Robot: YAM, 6 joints.
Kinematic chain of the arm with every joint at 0, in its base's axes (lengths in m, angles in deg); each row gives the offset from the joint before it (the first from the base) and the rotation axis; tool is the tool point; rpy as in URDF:
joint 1: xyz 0 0 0.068 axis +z
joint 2: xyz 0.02 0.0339 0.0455 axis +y
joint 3: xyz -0.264 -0.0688 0 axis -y
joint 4: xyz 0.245 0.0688 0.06 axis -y
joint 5: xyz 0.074 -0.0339 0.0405 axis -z
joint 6: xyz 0.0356 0 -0.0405 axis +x
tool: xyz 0 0 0 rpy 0 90 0
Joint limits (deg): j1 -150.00..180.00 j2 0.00..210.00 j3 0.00..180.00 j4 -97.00..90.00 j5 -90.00..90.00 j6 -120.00..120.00
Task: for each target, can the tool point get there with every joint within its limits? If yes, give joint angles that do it. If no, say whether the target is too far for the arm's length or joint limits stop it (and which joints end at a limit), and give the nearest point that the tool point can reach.
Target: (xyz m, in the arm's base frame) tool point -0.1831 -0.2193 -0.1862
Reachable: yes | joints -124.30 182.11 97.34 -62.96 50.91 -36.09
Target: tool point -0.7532 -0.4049 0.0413
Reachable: no: too far | nearest point -0.5590 -0.3184 0.0596 | short by 0.213 m
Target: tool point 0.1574 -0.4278 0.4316
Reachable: yes | joints -73.10 124.14 146.86 -53.67 -47.51 -85.43
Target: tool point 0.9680 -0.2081 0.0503
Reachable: no: too far | nearest point 0.6301 -0.1355 0.0728 | short by 0.346 m
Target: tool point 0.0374 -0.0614 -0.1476
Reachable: yes | joints -43.46 178.79 46.46 -22.00 31.86 -44.72
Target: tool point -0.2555 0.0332 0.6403
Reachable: yes | joints -13.52 47.79 135.84 31.17 50.48 -26.76
